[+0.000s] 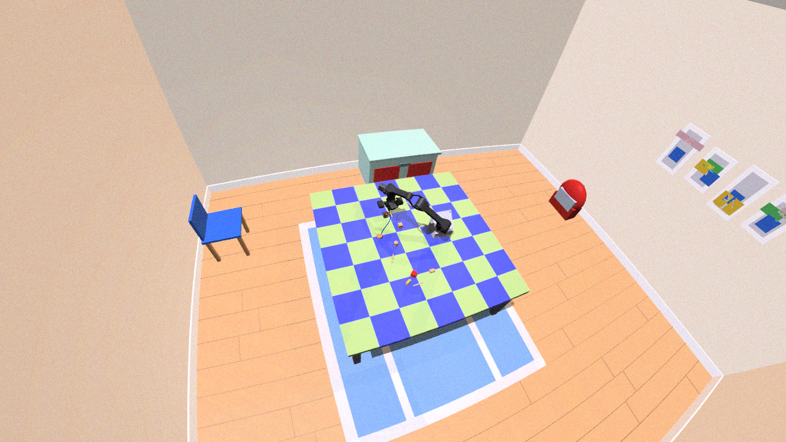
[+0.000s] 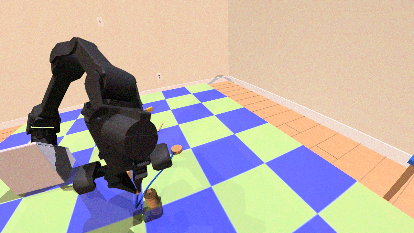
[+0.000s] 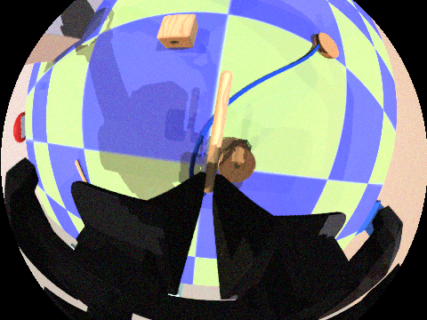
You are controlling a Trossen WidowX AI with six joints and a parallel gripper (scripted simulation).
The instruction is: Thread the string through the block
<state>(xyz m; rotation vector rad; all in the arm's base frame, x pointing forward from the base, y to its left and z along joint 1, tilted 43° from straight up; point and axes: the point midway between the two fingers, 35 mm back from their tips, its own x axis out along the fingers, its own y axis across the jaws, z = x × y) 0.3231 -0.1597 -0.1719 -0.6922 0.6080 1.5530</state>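
My gripper tip is 4 cm above the wooden cylinder and 2 cm short of it. The rest, counted from my gripper tip: wooden block (12 cm to the left, 6 cm behind, 5 cm below); red block (53 cm to the left, 4 cm below, 4 cm behind); round wooden button (19 cm to the left, 11 cm ahead, 5 cm below).
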